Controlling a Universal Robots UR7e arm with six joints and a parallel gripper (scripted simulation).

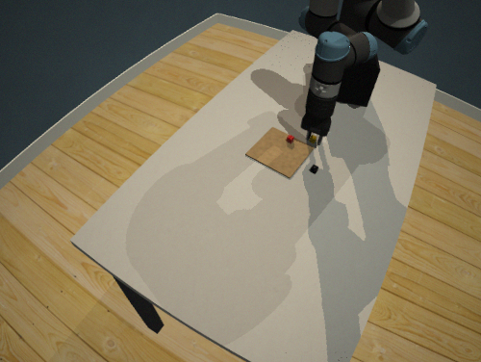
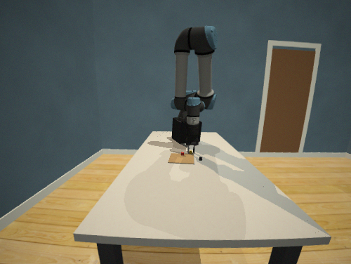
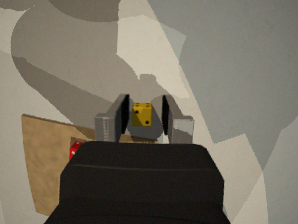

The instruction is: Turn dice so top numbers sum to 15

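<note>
Right now the yellow die is 1 cm below my hand. The rest, counted from my hand: black die 11 cm ahead, 5 cm to the left, 1 cm below; red die 6 cm to the right, 5 cm ahead, 1 cm below; brown mat 10 cm ahead, 6 cm to the right, 2 cm below.
</note>
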